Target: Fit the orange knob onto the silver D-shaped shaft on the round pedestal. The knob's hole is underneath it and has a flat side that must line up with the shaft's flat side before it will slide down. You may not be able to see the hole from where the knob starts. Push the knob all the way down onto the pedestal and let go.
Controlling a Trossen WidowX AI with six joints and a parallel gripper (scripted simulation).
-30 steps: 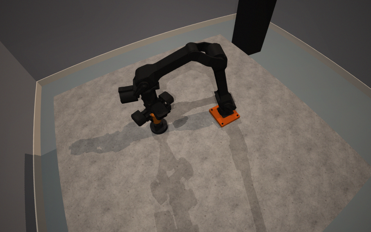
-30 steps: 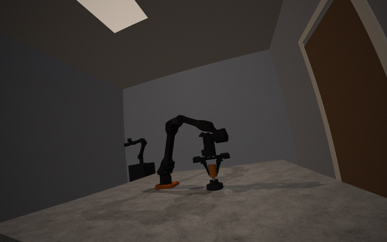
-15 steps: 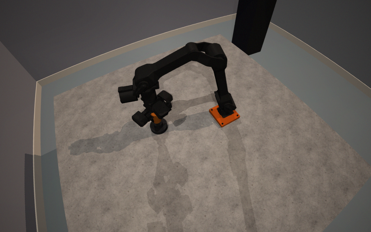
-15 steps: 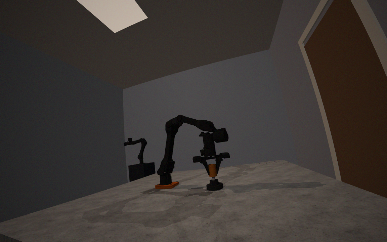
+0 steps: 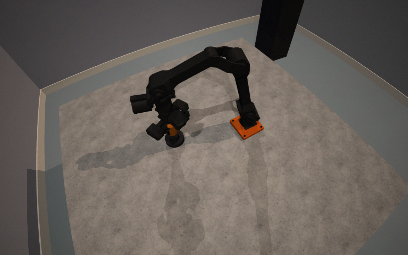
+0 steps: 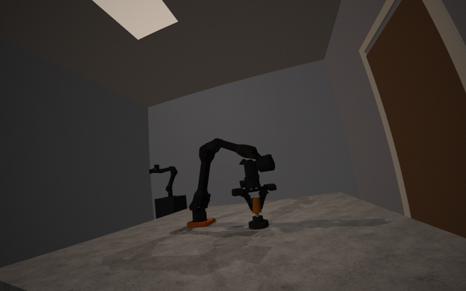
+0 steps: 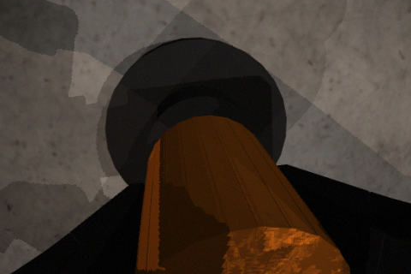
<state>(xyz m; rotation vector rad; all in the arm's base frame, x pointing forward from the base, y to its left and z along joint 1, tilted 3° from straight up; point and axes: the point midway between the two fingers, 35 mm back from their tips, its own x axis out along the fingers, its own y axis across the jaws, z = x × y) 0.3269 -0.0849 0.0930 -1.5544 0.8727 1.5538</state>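
My gripper tip is now 30 mm below the orange knob. From my gripper tip the other things lie so: round black pedestal: 40 mm below.
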